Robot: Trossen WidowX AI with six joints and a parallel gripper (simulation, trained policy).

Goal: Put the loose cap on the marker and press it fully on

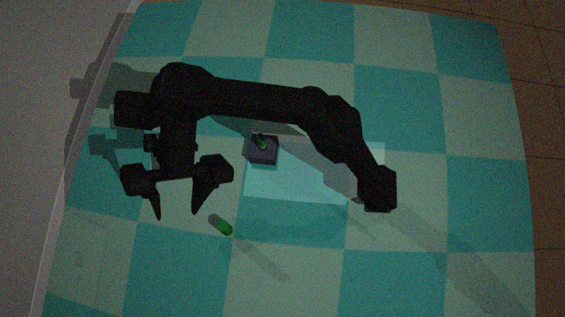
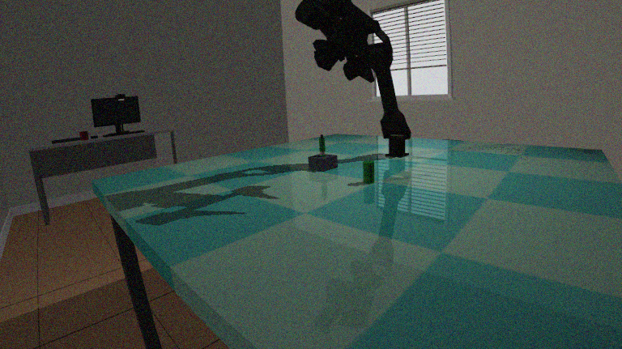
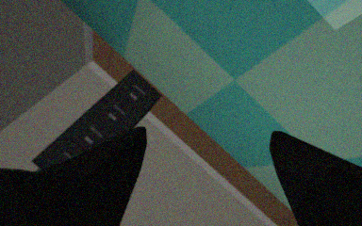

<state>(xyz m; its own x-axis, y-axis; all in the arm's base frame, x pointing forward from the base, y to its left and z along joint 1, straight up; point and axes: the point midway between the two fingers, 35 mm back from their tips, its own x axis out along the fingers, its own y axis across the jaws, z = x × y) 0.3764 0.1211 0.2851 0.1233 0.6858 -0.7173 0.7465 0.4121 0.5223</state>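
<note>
Now: the green cap 230 mm below my gripper tip, 40 mm to the right of it and 30 mm behind it. Also, from my gripper tip: dark holder block: 240 mm to the right, 240 mm below, 90 mm behind.
</note>
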